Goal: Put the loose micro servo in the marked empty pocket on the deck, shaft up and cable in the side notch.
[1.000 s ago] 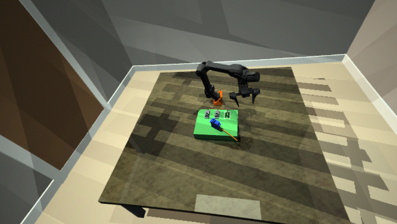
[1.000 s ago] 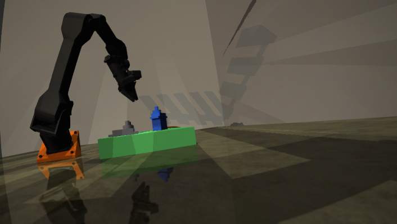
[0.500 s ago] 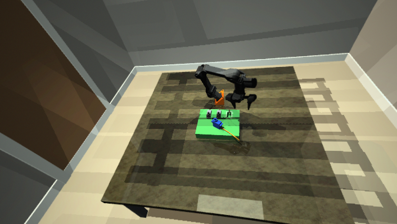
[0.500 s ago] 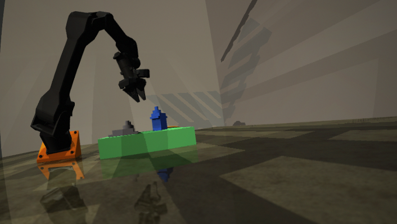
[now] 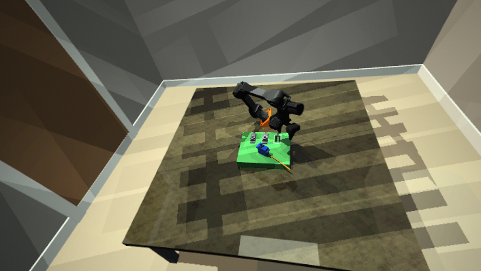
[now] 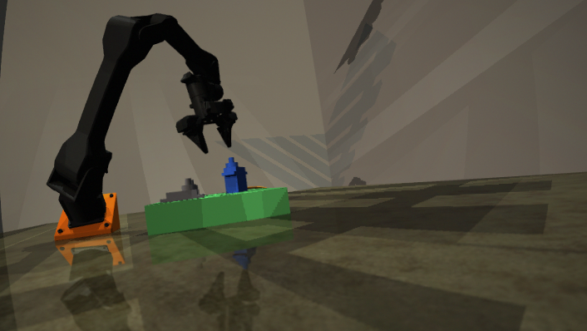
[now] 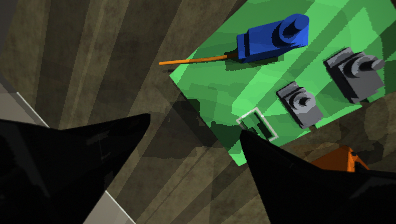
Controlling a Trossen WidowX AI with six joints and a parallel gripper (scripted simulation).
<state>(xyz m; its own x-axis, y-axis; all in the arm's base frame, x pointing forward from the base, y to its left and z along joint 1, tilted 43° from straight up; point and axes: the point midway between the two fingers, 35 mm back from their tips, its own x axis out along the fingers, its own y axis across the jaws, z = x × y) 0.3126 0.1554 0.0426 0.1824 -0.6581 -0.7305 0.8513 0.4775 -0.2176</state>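
My gripper tip is now 12 cm to the left of the green deck and 14 cm above it.
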